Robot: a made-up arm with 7 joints.
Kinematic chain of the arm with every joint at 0, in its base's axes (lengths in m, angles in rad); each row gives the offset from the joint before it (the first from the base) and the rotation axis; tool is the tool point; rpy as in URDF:
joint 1: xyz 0 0 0.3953 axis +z
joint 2: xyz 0 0 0 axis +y
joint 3: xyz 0 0 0.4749 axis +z
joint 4: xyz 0.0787 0 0 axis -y
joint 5: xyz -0.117 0 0.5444 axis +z
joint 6: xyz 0 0 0 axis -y
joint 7: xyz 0.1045 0 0 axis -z
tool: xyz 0 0 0 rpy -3.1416 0 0
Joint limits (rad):
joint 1: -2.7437..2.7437
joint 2: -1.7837..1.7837
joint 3: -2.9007..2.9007
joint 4: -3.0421..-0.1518
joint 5: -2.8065..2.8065
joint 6: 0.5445..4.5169
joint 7: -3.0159..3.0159
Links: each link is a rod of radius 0.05 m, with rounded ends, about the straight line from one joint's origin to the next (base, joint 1, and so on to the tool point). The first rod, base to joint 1, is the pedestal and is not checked.
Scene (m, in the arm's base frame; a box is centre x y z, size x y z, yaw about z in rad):
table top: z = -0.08
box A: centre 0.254 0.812 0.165 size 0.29 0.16 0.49 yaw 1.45
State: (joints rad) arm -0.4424 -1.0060 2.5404 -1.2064 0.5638 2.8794 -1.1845
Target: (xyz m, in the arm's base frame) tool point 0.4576 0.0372 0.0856
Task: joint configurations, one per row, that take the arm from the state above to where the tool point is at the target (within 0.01 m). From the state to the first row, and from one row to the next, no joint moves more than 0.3 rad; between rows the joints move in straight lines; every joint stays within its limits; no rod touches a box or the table.
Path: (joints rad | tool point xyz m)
1: -0.2971 -0.8233 2.6305 -1.4266 0.4839 2.8770 -1.4348 | -0.7675 0.5923 0.5363
2: -0.1518 -0.6406 2.7206 -1.6467 0.4040 2.8745 -1.6851 | -0.8000 0.4339 0.5559
3: -0.0066 -0.4580 2.8106 -1.8669 0.3241 2.8721 -1.9354 | -0.7986 0.2592 0.5707
4: 0.1387 -0.2753 2.9007 -2.0870 0.2442 2.8697 -2.1857 | -0.7540 0.0830 0.5815
5: -0.1394 -0.5164 2.7945 -2.1719 0.3201 2.8340 -2.0188 | -0.6584 0.3535 0.3693
6: -0.4175 -0.7576 2.6883 -2.2569 0.3961 2.7982 -1.8520 | -0.4201 0.5393 0.1948
7: -0.6955 -0.9987 2.5821 -2.3418 0.4720 2.7625 -1.6851 | -0.1125 0.5842 0.0760
8: -0.9736 -1.2399 2.4759 -2.4267 0.5479 2.7268 -1.5182 | 0.1768 0.4831 0.0210
9: -1.2517 -1.4811 2.3697 -2.5116 0.6238 2.6911 -1.3514 | 0.3775 0.2781 0.0278
10: -1.5298 -1.7222 2.2635 -2.5965 0.6998 2.6553 -1.1845 | 0.4576 0.0372 0.0856

